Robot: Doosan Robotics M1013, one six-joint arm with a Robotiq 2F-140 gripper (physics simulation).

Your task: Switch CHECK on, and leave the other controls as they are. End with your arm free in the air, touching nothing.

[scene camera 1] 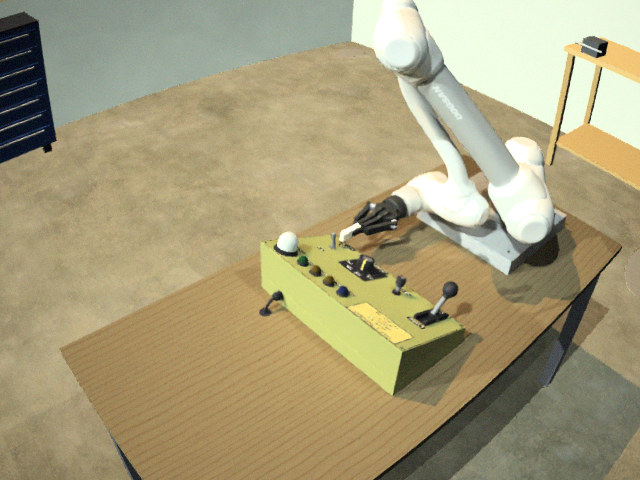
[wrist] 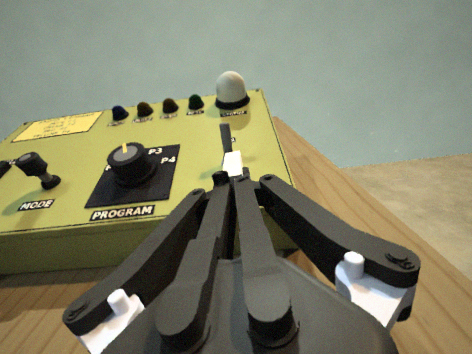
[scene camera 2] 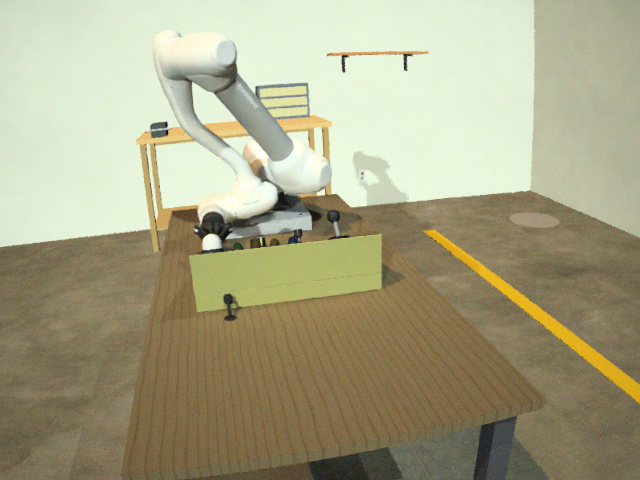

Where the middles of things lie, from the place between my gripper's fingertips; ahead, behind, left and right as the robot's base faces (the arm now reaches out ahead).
My hand is 12 cm short of the yellow-green control box [scene camera 1: 386,334] and 19 cm to the right of it.
